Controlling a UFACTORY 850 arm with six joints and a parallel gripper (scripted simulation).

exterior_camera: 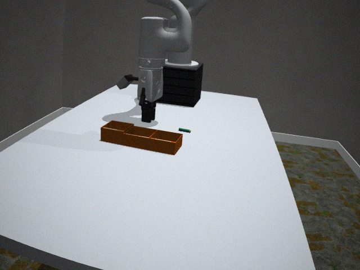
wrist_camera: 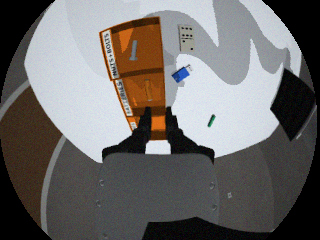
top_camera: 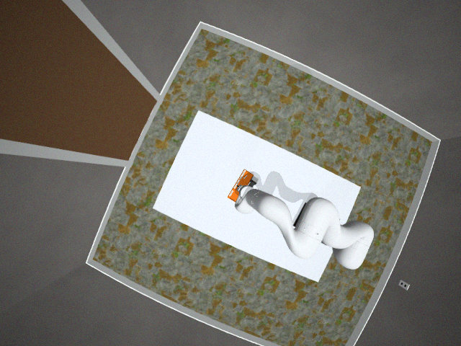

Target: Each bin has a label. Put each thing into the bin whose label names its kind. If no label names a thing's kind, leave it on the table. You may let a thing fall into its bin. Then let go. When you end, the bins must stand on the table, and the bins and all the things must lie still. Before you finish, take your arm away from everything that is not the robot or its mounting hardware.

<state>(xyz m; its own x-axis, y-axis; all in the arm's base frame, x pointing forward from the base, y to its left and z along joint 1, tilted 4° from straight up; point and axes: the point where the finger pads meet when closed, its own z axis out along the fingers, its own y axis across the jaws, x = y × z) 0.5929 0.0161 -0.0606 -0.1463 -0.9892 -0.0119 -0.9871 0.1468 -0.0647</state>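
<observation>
Right now my hand is 140 mm past the green cylinder, 100 mm to the right of it and 80 mm above it. The rest, counted from my hand: orange stick (80 mm below, 20 mm to the right, 20 mm ahead); then three joined orange bins (70 mm below, 30 mm ahead, 10 mm to the right); then blue USB stick (90 mm below, 50 mm behind, 40 mm to the right).
</observation>
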